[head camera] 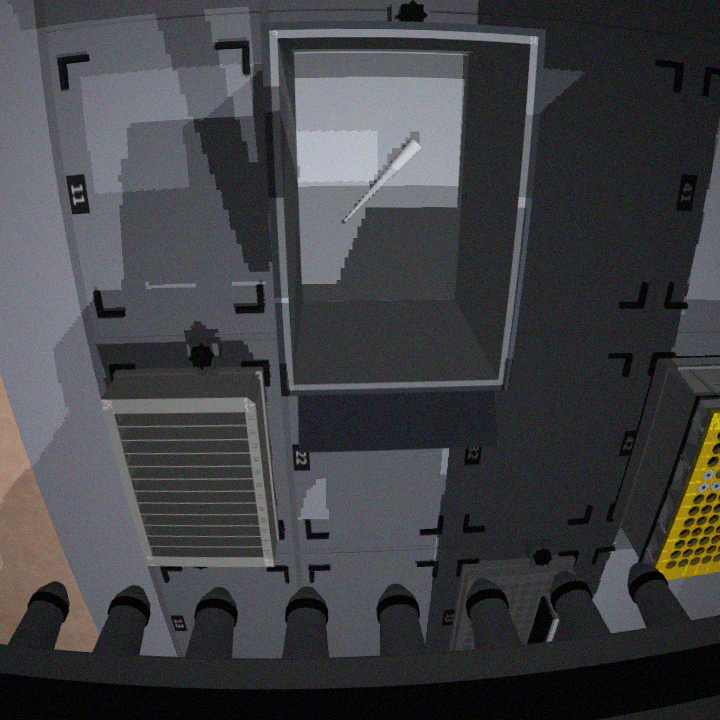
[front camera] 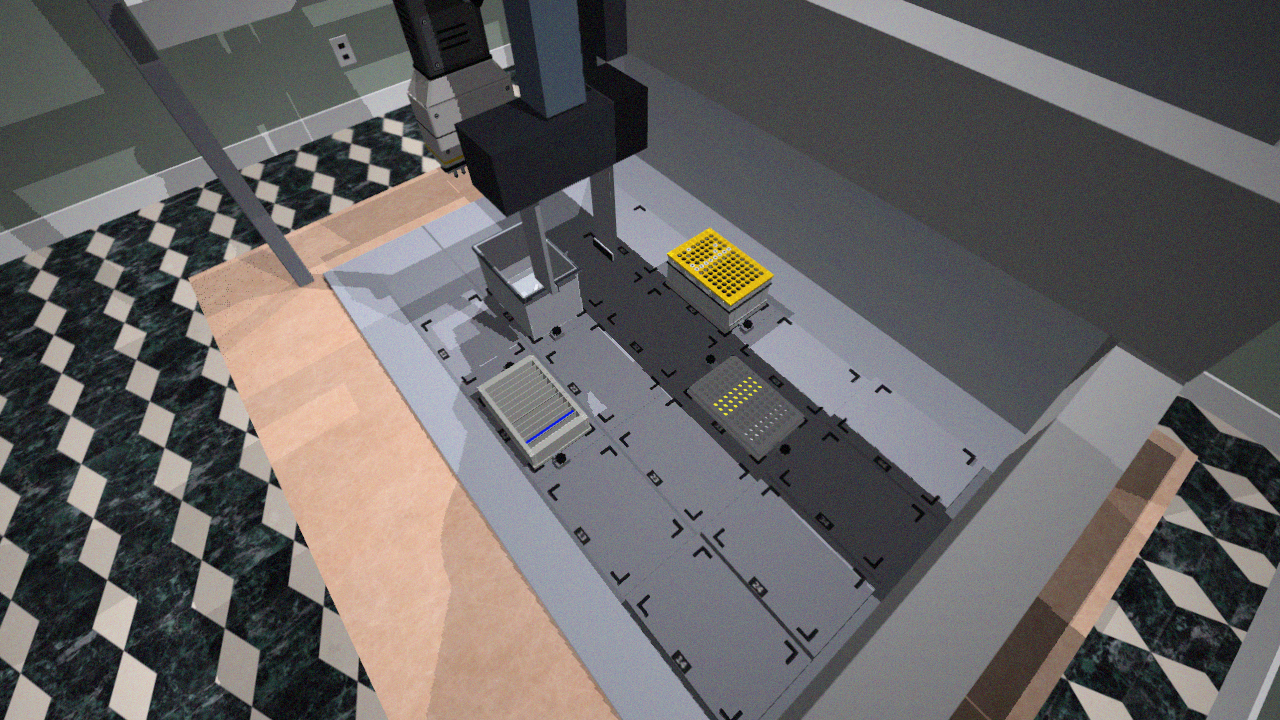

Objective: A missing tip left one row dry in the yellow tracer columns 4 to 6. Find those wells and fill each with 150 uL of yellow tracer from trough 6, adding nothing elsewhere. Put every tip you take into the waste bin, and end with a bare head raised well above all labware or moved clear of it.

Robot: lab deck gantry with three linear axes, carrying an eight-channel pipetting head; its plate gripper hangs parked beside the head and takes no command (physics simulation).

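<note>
The eight-channel head (front camera: 454,107) hangs raised behind the waste bin (front camera: 556,308) (head camera: 396,385). Its eight nozzles (head camera: 306,607) are bare in the head view. One white tip (head camera: 382,181) lies on the bin's floor. My plate gripper (front camera: 578,270) hangs beside the head, its two paddles wide apart with no labware between them. The well plate (front camera: 760,447) (head camera: 537,576) shows yellow wells (front camera: 738,396) in the front view, too small there to judge each one. The trough rack (front camera: 501,411) (head camera: 191,406) stands at front left; yellow in trough 6 cannot be made out.
The yellow tip rack (front camera: 729,268) (head camera: 695,530) stands at the back right, with many holes empty and a few pale tips. One trough holds blue liquid (front camera: 550,428). The tall grey wall (front camera: 895,188) runs along the far side. A slanted post (front camera: 214,152) stands at the left.
</note>
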